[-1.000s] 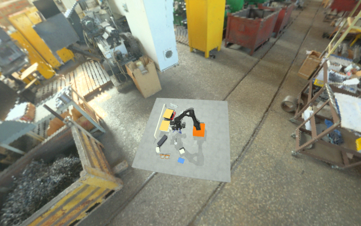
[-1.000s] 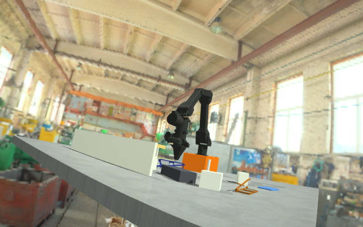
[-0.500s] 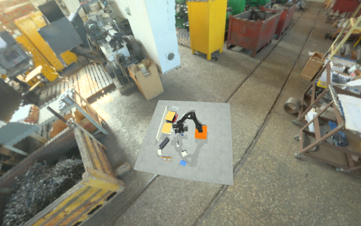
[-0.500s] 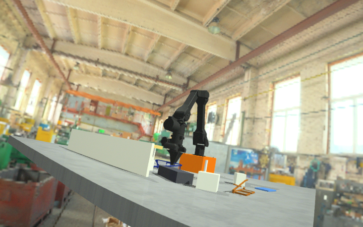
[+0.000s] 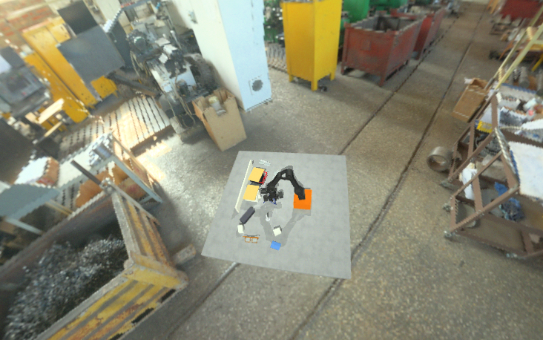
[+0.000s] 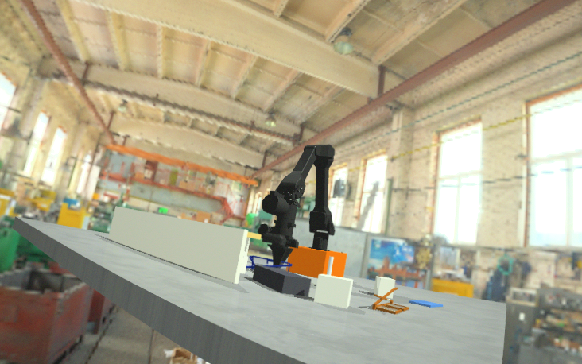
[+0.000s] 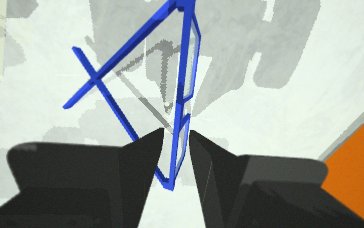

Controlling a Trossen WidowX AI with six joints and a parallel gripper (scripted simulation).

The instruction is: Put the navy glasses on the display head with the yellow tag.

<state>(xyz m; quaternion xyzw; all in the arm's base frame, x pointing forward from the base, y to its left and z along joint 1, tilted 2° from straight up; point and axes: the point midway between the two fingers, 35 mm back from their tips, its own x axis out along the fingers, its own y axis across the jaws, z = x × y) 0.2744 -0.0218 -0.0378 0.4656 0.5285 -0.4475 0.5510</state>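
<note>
My gripper tip is now 19 cm to the right of the white peg, 6 cm short of it and 1 cm below it. Also, from my gripper tip: blue pad 44 cm to the left, 2 cm below, 1 cm behind; dark box 26 cm ahead, 15 cm to the left; long white wall 31 cm ahead, 19 cm to the right, 4 cm above.
</note>
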